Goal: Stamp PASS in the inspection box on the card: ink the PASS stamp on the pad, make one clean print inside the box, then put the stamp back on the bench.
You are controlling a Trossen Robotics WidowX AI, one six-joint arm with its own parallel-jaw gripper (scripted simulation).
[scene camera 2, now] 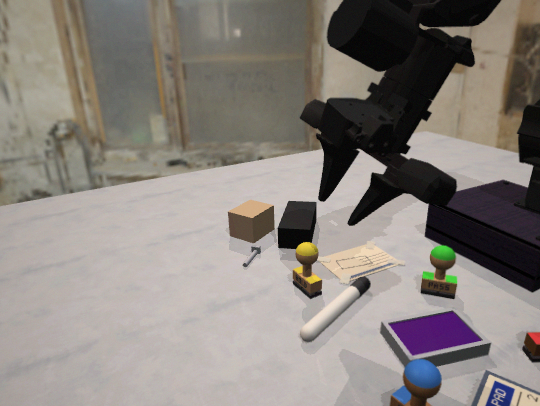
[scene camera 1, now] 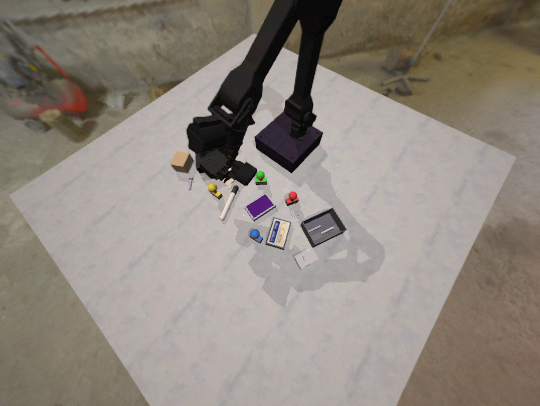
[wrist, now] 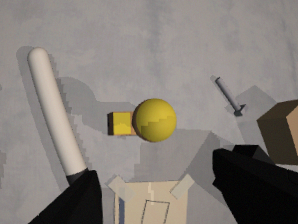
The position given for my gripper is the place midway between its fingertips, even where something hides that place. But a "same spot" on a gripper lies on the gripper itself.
Scene:
My gripper shows in scene camera 2, in scene camera 1 and in the wrist view [156, 170]. A dark tray shows in scene camera 1 [326, 225]; in scene camera 2 it is out of frame, in the wrist view it is out of frame. The same spot on my gripper: [scene camera 1: 216, 162] is [scene camera 2: 365, 112].

